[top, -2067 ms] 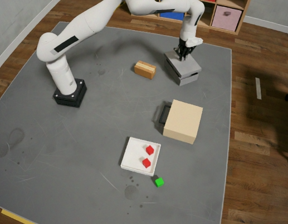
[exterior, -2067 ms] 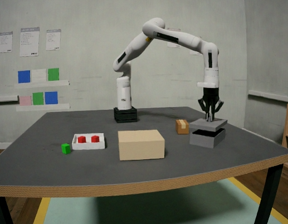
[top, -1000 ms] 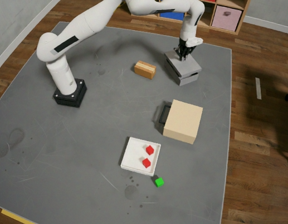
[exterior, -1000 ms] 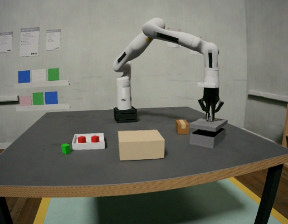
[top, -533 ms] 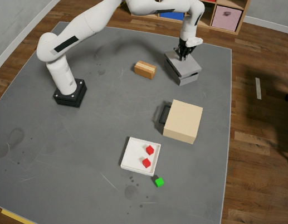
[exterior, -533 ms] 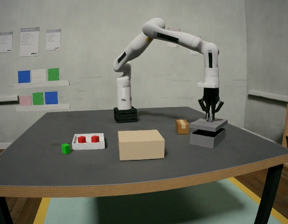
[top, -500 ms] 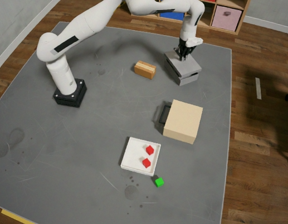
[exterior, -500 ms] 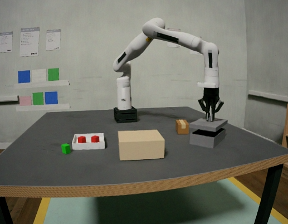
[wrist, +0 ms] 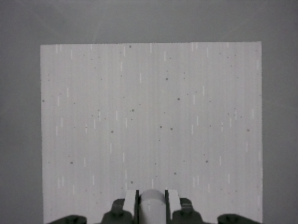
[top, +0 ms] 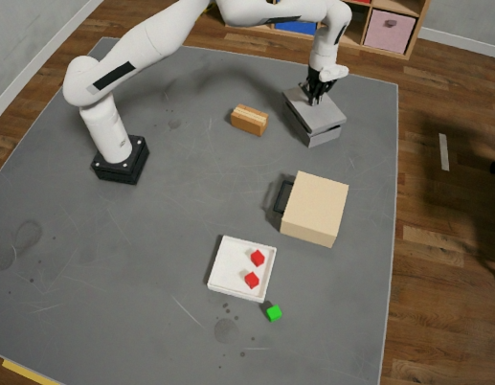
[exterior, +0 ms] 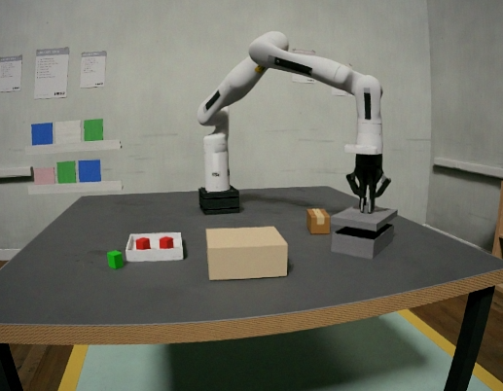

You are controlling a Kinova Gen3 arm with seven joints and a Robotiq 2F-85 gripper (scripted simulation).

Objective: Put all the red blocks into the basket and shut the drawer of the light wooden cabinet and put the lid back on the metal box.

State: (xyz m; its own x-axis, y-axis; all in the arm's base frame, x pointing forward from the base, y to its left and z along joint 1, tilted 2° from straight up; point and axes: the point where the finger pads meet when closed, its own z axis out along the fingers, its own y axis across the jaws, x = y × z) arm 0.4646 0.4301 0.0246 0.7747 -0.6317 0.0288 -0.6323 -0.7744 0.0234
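The metal box is 90 mm below my hand. Round my hand: blue block 200 mm behind, 100 mm to the right, 100 mm below; then cardboard box 180 mm behind, 100 mm to the right, 80 mm below; then lid 30 mm below.
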